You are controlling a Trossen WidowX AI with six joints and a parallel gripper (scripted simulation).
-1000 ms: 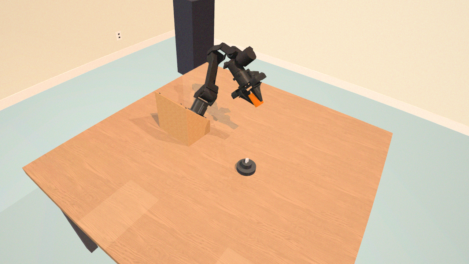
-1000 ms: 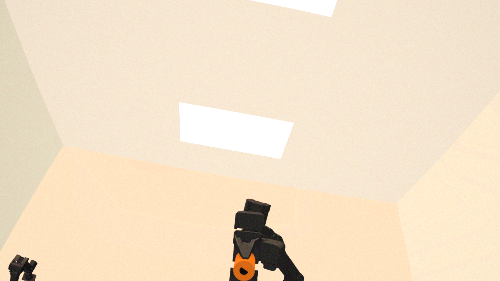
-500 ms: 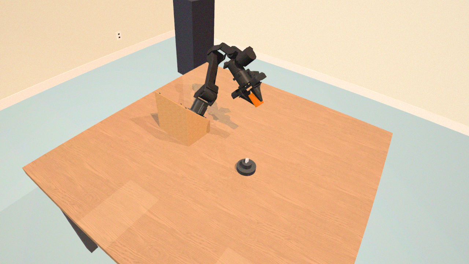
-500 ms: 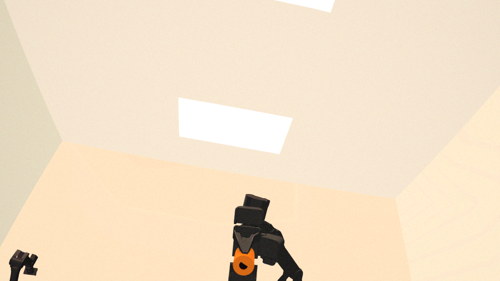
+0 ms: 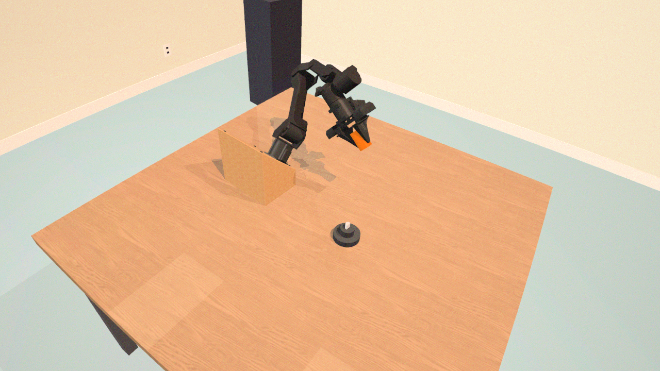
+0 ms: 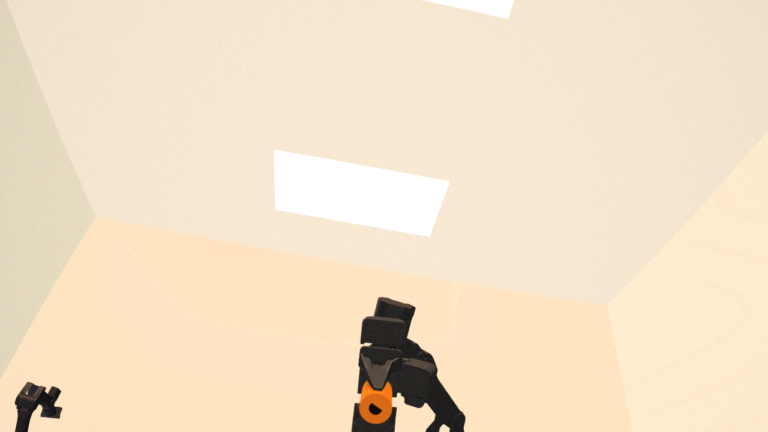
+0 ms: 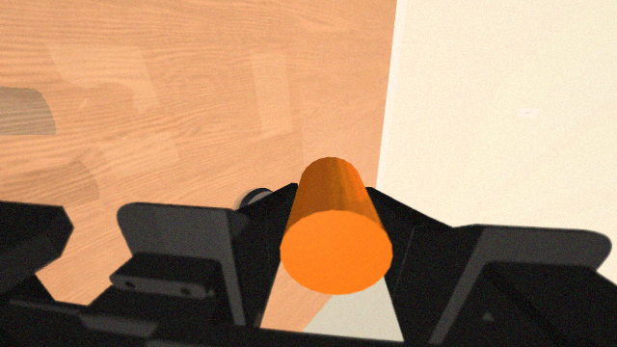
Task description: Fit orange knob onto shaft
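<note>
The orange knob lies 30 mm behind my gripper tip and 20 mm above it. Round my gripper tip: round dark pedestal 80 mm ahead, 150 mm to the right, 200 mm below.
</note>
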